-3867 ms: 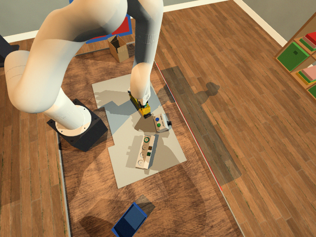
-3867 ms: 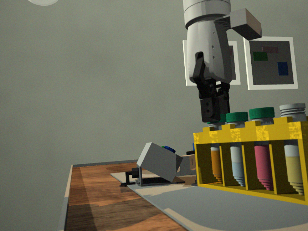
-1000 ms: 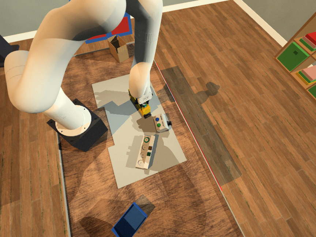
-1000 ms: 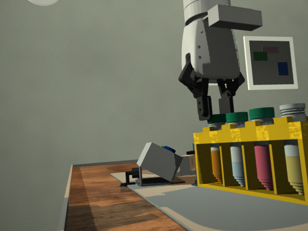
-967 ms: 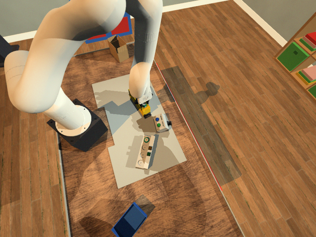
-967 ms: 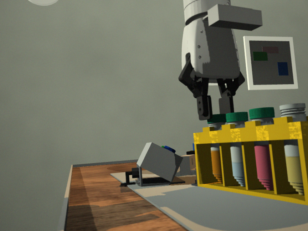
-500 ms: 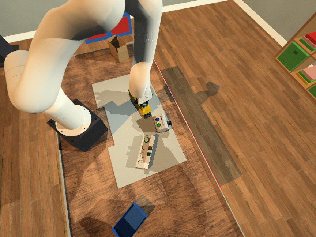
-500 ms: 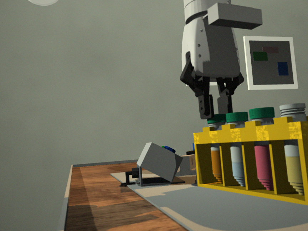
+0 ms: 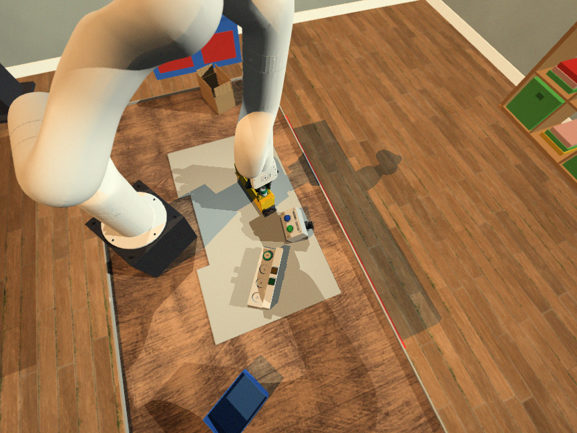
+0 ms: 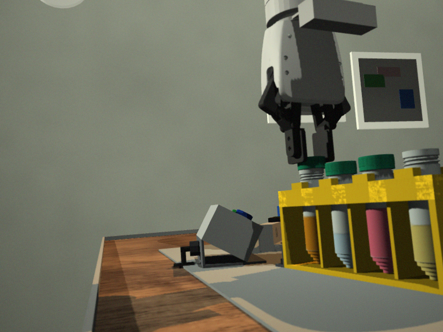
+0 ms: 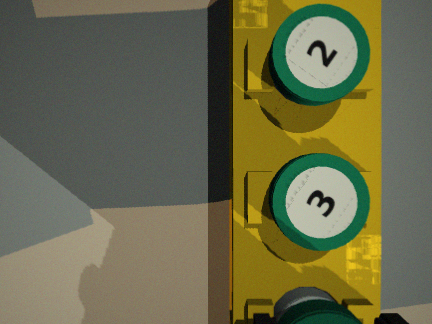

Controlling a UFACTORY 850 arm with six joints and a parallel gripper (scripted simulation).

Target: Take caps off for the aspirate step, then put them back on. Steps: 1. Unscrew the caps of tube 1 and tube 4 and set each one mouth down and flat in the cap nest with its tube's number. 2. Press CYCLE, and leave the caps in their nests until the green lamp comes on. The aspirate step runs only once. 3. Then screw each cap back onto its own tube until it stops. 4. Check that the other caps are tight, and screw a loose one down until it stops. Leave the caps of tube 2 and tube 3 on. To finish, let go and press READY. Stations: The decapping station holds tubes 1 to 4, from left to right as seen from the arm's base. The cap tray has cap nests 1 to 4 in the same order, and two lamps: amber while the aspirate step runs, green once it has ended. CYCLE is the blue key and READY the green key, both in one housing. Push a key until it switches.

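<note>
The blue cycle key lies 110 mm to the right of my hand, 80 mm below it and 70 mm ahead of it. The rest, counted from my hand: green cap: 20 mm below; then grey key housing: 130 mm to the right, 90 mm below, 90 mm ahead; then green key: 150 mm to the right, 80 mm below, 80 mm ahead.
</note>
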